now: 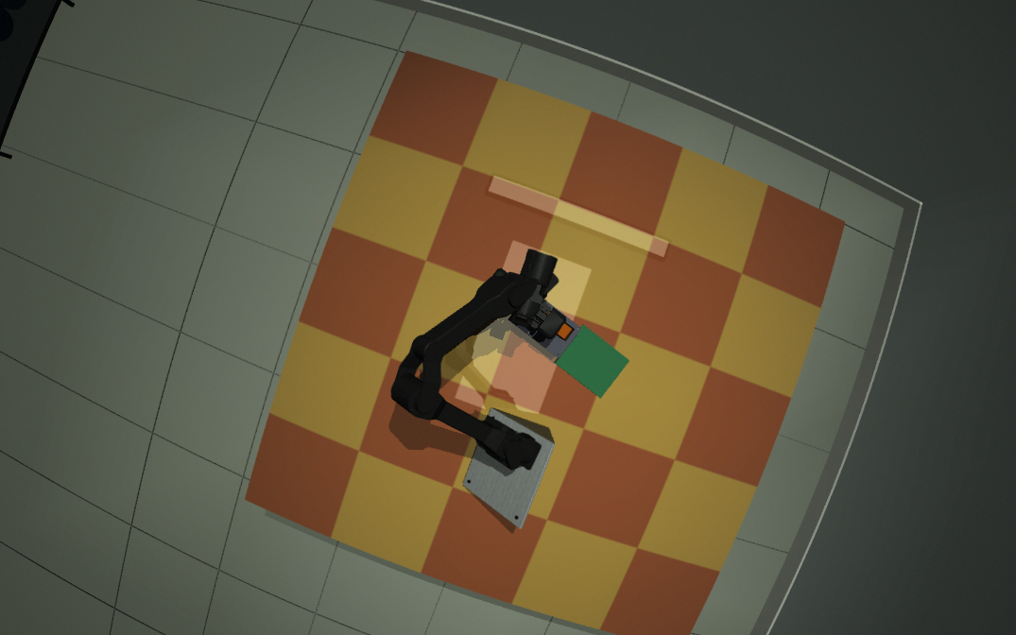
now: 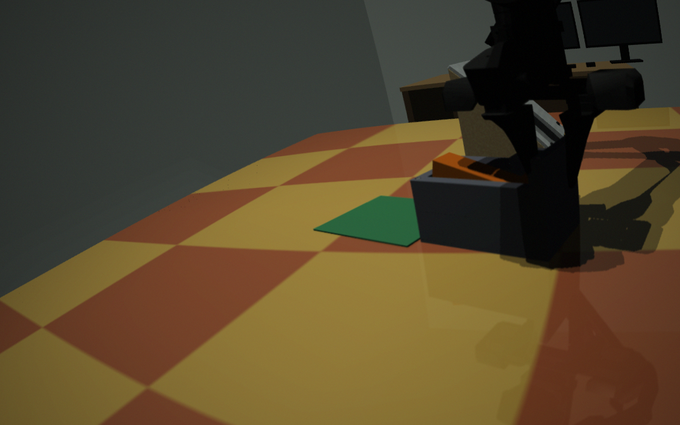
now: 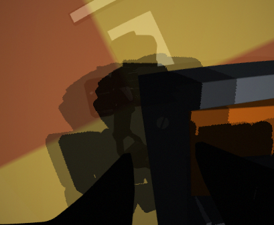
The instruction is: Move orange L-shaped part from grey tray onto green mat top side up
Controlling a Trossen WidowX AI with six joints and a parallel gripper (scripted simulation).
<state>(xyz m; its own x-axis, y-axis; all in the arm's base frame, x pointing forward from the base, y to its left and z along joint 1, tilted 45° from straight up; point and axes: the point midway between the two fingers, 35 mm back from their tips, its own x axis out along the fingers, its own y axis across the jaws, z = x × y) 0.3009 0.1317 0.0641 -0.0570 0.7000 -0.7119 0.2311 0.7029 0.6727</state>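
The orange part is 2 cm behind my gripper tip, 5 cm to the right of it and 1 cm below it. From my gripper tip the other things lie so: green mat (6 cm behind, 21 cm to the right, 7 cm below).
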